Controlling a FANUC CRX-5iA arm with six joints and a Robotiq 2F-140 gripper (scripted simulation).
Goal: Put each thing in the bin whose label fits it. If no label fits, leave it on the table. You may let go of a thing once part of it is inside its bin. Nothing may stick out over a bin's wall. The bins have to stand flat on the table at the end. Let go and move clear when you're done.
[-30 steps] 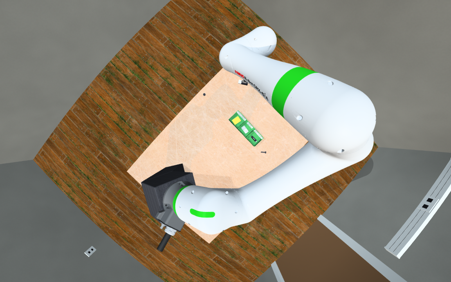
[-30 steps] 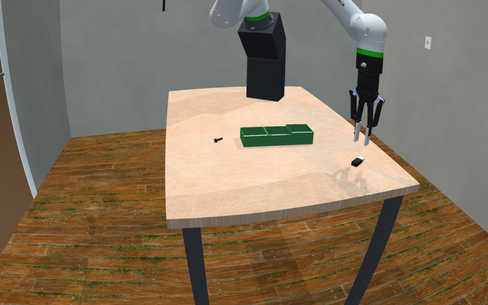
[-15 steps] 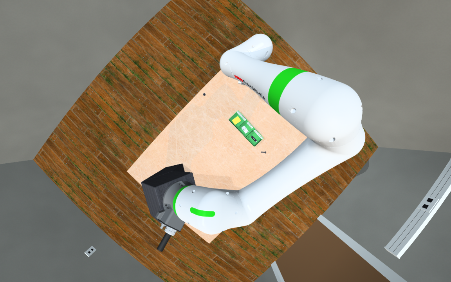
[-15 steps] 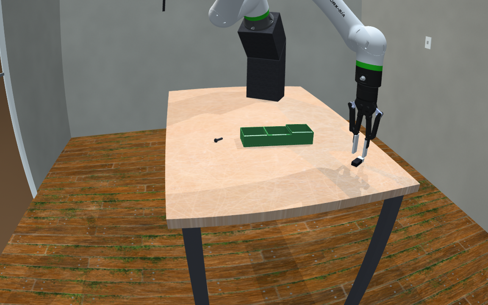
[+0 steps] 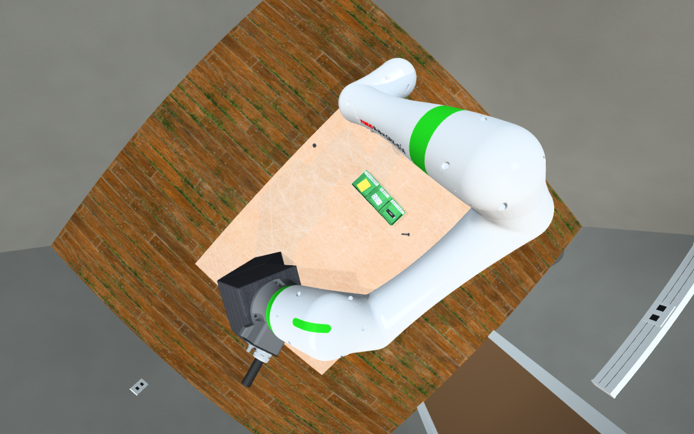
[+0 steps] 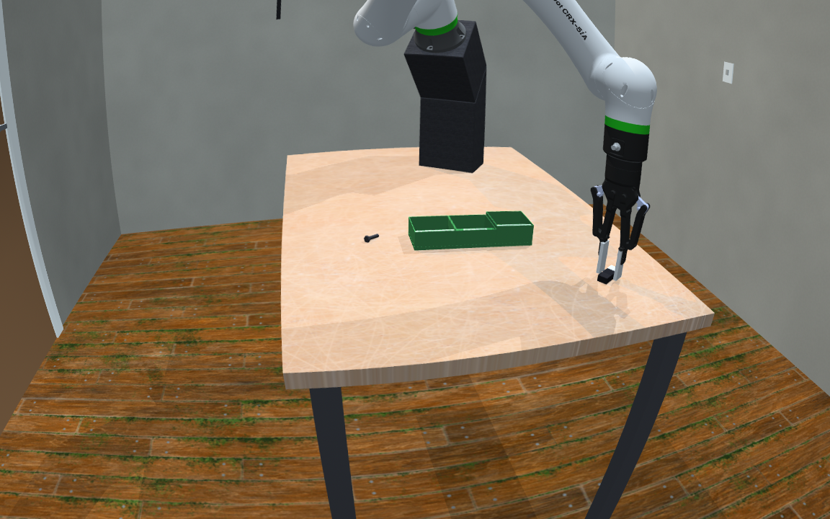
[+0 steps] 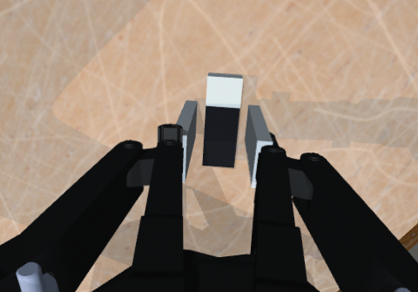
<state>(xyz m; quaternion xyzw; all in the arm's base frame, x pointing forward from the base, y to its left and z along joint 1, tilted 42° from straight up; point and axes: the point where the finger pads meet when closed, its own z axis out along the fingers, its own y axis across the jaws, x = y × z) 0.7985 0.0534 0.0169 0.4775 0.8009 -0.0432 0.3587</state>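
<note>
My gripper is now 3 cm above the black-and-white eraser and 1 cm to the right of it. Round my hand: small black round piece 21 cm behind, 18 cm to the left, 3 cm below; yellow pad 25 cm behind, 9 cm to the right, 3 cm below; green three-part bin 26 cm behind, 18 cm to the right, 2 cm below.
</note>
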